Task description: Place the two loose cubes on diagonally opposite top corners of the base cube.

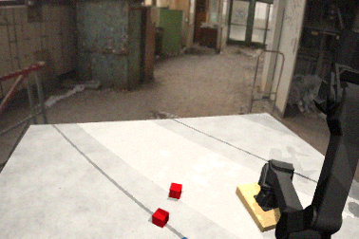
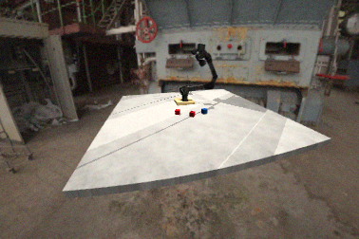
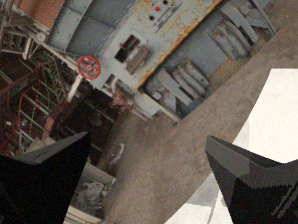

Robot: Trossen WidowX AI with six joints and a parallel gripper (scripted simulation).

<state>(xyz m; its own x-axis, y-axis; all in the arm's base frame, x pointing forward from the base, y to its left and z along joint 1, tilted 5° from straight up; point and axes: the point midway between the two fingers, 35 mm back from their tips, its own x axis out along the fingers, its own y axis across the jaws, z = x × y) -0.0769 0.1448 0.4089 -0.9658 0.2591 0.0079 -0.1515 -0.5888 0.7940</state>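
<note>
My gripper tip is now 430 mm short of the blue cube, 400 mm above it and 100 mm to the left of it.
</note>
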